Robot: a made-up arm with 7 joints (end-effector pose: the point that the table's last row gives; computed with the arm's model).
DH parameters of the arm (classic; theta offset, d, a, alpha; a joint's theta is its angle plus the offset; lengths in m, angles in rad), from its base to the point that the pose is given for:
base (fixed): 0 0.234 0.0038 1.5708
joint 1: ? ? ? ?
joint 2: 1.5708 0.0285 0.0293 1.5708
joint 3: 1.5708 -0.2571 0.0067 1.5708
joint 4: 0 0.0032 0.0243 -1.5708
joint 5: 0 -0.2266 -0.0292 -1.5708
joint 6: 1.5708 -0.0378 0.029 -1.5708
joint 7: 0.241 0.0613 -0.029 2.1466
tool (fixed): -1.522 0.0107 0 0
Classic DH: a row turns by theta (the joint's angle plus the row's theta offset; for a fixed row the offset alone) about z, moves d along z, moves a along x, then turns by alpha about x.
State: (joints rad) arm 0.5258 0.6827 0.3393 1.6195 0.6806 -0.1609 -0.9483
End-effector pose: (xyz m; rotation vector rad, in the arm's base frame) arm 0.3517 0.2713 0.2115 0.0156 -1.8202 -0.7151
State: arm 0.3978 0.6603 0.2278 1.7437 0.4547 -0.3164 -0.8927
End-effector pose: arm 0.3498 0.2467 0.1663 0.2122 -1.6954 -1.0210
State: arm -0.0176 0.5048 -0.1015 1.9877 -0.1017 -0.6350 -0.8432
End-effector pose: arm 0.2890 0.1508 0.0327 0.2552 -1.4400 -1.6609
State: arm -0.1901 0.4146 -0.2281 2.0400 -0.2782 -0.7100 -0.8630
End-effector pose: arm 0.2442 0.1075 -0.0090 0.1321 -1.4150 -1.7665
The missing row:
joint 1: 1.5708 -0.1395 0.0275 1.5708
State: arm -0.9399 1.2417 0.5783 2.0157 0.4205 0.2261 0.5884
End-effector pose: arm 0.1670 0.3518 0.0407 -1.0380 0.7635 -1.8887
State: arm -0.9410 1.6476 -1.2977 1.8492 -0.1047 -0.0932 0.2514
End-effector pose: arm -0.1301 0.4096 0.0291 1.8039 -1.8393 1.2970
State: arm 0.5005 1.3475 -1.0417 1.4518 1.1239 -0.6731 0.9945
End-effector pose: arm 0.2745 0.3481 0.0009 -1.1575 0.2361 -2.6786
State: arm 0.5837 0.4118 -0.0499 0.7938 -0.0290 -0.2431 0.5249
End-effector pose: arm 0.3864 0.2848 -0.0251 -0.7983 -0.1342 -1.9107
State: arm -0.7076 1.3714 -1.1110 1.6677 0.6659 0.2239 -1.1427
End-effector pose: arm -0.1541 0.3242 -0.0121 -0.6561 1.1056 -0.9051
